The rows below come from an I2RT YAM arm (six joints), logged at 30 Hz.
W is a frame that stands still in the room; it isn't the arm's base.
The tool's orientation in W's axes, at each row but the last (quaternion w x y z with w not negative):
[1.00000, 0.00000, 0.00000, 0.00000]
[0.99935, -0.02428, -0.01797, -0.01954]
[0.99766, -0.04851, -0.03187, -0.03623]
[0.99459, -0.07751, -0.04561, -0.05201]
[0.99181, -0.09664, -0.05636, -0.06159]
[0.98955, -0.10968, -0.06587, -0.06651]
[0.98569, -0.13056, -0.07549, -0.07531]
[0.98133, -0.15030, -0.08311, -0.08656]
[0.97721, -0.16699, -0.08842, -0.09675]
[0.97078, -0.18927, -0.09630, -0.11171]
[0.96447, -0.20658, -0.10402, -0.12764]
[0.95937, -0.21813, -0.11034, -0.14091]
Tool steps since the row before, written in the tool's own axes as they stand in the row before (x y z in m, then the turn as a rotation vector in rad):
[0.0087, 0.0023, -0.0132, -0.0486, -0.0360, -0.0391]
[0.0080, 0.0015, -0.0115, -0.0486, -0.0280, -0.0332]
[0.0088, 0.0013, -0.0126, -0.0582, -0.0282, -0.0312]
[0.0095, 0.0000, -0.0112, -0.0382, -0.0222, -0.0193]
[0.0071, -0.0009, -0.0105, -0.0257, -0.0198, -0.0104]
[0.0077, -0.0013, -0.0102, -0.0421, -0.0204, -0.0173]
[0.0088, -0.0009, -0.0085, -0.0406, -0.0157, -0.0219]
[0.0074, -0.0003, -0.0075, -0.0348, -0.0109, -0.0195]
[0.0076, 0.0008, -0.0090, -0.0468, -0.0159, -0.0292]
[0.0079, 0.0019, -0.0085, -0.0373, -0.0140, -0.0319]
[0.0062, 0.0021, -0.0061, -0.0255, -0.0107, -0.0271]
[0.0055, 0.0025, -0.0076, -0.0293, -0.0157, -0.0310]
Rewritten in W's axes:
[0.0087, 0.0023, -0.0132, -0.0486, -0.0360, -0.0391]
[0.0085, 0.0006, -0.0113, -0.0485, -0.0277, -0.0336]
[0.0096, -0.0006, -0.0120, -0.0582, -0.0271, -0.0322]
[0.0103, -0.0027, -0.0101, -0.0387, -0.0212, -0.0194]
[0.0079, -0.0038, -0.0092, -0.0269, -0.0185, -0.0097]
[0.0086, -0.0045, -0.0085, -0.0423, -0.0187, -0.0186]
[0.0095, -0.0043, -0.0064, -0.0395, -0.0156, -0.0239]
[0.0082, -0.0037, -0.0056, -0.0332, -0.0112, -0.0219]
[0.0088, -0.0036, -0.0070, -0.0446, -0.0173, -0.0318]
[0.0093, -0.0030, -0.0066, -0.0346, -0.0183, -0.0327]
[0.0074, -0.0020, -0.0047, -0.0232, -0.0158, -0.0267]
[0.0071, -0.0025, -0.0062, -0.0278, -0.0210, -0.0292]

